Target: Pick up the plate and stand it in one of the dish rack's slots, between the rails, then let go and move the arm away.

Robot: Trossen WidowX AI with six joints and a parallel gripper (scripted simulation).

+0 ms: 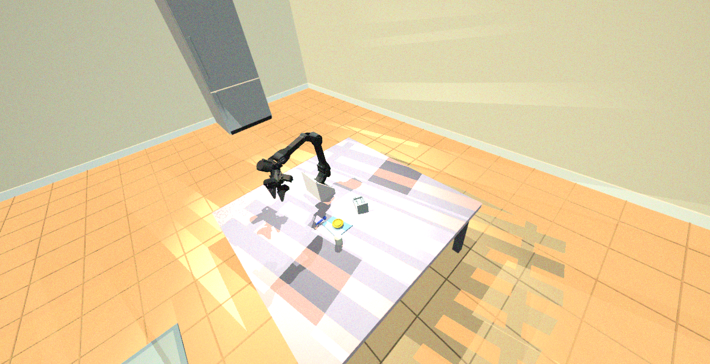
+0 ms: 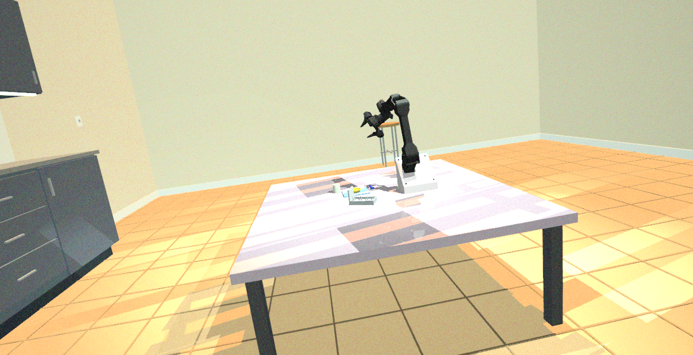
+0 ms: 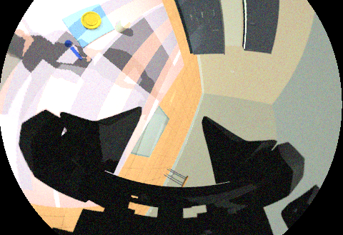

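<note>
The yellow plate lies 130 mm ahead of my gripper tip, 250 mm to the left of it and 300 mm below it. The rest, counted from my gripper tip: dish rack: 110 mm ahead, 450 mm to the left, 290 mm below; then pale cup: 230 mm ahead, 170 mm to the left, 290 mm below; then light blue mat: 130 mm ahead, 240 mm to the left, 320 mm below.
</note>
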